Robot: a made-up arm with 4 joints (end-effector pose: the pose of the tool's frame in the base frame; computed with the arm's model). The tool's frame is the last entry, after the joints.
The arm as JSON. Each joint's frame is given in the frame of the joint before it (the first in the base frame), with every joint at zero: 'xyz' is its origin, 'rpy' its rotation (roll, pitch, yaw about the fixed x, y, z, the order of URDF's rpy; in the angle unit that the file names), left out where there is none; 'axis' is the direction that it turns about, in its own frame. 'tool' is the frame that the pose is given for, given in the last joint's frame.
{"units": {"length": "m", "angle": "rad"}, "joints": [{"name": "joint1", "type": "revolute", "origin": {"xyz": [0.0, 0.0, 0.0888], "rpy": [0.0, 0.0, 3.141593]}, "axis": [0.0, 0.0, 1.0]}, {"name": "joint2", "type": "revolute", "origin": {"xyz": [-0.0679, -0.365, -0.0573], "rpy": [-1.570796, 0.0, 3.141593]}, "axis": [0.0, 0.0, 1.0]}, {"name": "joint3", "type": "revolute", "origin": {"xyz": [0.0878, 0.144, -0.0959], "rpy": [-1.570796, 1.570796, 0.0]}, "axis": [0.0, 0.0, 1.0]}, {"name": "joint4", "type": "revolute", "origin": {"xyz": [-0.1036, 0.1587, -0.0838], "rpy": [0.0, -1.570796, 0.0]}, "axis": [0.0, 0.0, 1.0]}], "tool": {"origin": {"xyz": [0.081, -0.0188, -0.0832], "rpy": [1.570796, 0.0, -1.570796]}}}
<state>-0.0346 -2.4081 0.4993 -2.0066</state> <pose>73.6 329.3 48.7 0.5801 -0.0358 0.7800 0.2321</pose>
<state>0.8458 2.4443 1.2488 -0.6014</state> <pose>-318.7 195.1 71.7 0.4589 -0.7977 0.3496 0.1758</pose>
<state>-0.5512 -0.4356 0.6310 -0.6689</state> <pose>295.3 218.6 -59.9 0.6949 -0.1705 -0.4701 -0.5168</pose>
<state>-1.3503 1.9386 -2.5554 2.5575</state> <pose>121.6 56.0 -209.1 0.4286 -0.0869 0.3580 0.8250</pose>
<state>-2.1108 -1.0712 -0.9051 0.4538</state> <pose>32.7 -222.2 -69.3 0.6974 -0.3866 0.1281 -0.5897</pose>
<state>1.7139 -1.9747 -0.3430 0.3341</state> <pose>-262.3 194.0 17.0 0.3878 0.4425 -0.5898 0.5531</pose>
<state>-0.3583 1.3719 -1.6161 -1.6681</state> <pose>111.9 159.2 -44.8 0.6790 0.6923 -0.2290 -0.0856</pose>
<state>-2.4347 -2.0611 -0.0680 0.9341</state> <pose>-0.9 -362.4 -21.3 0.2948 -0.5126 -0.1530 -0.7918</pose>
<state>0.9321 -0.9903 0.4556 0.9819</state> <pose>-237.9 320.9 -115.7 0.9263 0.1701 0.0810 0.3264</pose>
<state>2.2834 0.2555 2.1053 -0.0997</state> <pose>-412.3 -92.2 -146.5 0.9830 -0.0989 -0.1235 0.0933</pose>
